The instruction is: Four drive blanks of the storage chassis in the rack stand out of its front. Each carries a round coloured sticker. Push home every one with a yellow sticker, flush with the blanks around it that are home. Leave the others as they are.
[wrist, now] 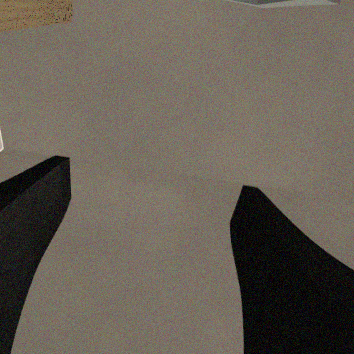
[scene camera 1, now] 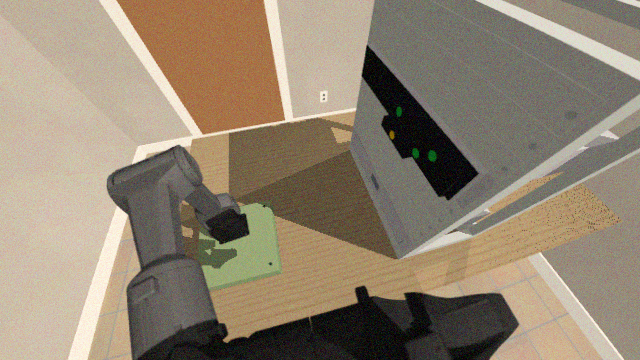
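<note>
The storage chassis (scene camera 1: 457, 172) shows as a black band in the rack front in the scene view. A yellow sticker (scene camera 1: 391, 135) is on a blank at the band's lower left edge, which juts out over the grey panel below. Three green stickers show: an upper one (scene camera 1: 398, 111), a lower one (scene camera 1: 415, 153) and one farthest right (scene camera 1: 432, 155). The dark blanks' edges merge, so how far each stands out is hard to tell. My gripper (scene camera 1: 500, 327) (wrist: 153, 191) is open and empty, low at the right, apart from the rack and pointing away from the chassis.
The grey rack (scene camera 1: 382, 200) stands on the right, with a white frame edge. The green base plate (scene camera 1: 260, 250) lies under the arm's base on the wooden floor (scene camera 1: 320, 260). A brown door (scene camera 1: 210, 60) and a wall outlet (scene camera 1: 323, 96) are behind. The wrist view faces a plain wall (wrist: 160, 100).
</note>
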